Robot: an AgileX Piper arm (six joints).
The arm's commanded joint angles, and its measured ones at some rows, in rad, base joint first. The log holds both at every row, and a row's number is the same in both.
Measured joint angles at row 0:
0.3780, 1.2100, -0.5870, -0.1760, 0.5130, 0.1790
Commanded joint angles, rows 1 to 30:
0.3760, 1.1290, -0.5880, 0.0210, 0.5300, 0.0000
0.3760, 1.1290, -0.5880, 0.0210, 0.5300, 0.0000
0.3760, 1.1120, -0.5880, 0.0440, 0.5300, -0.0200
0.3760, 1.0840, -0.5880, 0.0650, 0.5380, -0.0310
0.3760, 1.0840, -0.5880, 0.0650, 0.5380, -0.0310
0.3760, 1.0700, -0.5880, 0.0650, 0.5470, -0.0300
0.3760, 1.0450, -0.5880, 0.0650, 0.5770, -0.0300
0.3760, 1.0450, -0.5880, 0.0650, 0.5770, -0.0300
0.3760, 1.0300, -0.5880, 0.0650, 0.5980, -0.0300
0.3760, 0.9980, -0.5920, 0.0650, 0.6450, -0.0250
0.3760, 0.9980, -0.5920, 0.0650, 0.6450, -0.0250
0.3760, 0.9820, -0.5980, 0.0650, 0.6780, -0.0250
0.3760, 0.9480, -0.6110, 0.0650, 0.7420, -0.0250
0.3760, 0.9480, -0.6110, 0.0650, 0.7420, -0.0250
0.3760, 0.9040, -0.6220, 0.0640, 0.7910, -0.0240
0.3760, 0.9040, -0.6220, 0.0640, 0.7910, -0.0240
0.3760, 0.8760, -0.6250, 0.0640, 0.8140, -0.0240
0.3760, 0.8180, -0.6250, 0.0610, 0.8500, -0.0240
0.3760, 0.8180, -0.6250, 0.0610, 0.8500, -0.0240
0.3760, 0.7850, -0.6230, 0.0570, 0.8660, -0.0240
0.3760, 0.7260, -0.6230, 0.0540, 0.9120, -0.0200
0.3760, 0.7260, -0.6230, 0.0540, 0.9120, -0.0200
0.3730, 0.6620, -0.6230, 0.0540, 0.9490, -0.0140
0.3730, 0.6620, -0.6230, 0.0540, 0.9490, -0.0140
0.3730, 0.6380, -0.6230, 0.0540, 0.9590, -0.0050
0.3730, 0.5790, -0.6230, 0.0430, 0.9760, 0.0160
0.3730, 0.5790, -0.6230, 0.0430, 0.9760, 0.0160
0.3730, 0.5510, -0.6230, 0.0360, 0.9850, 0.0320
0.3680, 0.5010, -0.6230, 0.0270, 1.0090, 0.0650
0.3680, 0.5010, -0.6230, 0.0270, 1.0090, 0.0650
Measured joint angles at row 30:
0.3780, 0.5620, -0.6180, 0.0470, 0.9720, 0.0240
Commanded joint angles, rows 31 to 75:
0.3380, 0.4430, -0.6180, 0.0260, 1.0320, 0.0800
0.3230, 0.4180, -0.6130, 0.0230, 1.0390, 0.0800
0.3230, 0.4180, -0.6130, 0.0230, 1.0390, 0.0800
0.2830, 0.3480, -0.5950, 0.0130, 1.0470, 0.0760
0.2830, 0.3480, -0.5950, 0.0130, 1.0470, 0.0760
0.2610, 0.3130, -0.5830, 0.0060, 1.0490, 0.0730
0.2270, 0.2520, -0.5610, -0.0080, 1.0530, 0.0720
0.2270, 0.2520, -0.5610, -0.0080, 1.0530, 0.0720
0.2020, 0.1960, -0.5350, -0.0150, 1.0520, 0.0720
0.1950, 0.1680, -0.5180, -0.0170, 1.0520, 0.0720
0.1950, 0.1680, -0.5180, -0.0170, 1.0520, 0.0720
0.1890, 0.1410, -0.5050, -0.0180, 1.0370, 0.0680
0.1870, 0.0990, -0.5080, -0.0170, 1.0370, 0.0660
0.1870, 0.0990, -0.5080, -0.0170, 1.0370, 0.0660
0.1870, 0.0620, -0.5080, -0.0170, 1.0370, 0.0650
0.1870, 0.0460, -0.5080, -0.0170, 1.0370, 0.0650
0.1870, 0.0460, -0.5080, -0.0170, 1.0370, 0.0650
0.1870, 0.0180, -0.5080, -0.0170, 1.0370, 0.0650
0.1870, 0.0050, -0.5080, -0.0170, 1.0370, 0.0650
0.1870, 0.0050, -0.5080, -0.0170, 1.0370, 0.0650
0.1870, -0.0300, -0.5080, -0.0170, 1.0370, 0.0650
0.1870, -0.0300, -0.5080, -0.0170, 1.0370, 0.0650
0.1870, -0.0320, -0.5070, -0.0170, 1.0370, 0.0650
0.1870, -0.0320, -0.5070, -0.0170, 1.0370, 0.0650
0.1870, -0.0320, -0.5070, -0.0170, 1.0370, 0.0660
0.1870, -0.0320, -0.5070, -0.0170, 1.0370, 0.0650
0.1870, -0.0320, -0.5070, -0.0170, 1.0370, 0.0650
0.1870, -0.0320, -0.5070, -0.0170, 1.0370, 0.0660
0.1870, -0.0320, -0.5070, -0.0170, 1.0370, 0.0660
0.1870, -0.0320, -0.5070, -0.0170, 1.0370, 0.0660
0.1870, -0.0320, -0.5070, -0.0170, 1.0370, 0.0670
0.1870, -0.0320, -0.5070, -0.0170, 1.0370, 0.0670
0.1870, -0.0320, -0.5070, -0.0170, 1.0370, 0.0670
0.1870, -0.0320, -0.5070, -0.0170, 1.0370, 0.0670
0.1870, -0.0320, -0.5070, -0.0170, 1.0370, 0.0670
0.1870, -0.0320, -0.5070, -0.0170, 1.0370, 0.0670
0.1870, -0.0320, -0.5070, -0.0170, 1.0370, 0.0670
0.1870, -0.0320, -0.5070, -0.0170, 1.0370, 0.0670
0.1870, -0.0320, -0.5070, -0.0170, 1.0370, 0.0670
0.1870, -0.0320, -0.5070, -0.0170, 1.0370, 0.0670
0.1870, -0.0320, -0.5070, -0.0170, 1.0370, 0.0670
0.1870, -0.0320, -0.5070, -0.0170, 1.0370, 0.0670
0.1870, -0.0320, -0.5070, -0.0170, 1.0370, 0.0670
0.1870, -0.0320, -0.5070, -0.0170, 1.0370, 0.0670
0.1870, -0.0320, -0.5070, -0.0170, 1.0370, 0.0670
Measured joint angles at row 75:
0.1940, -0.0040, -0.5060, -0.0100, 1.0440, 0.0720
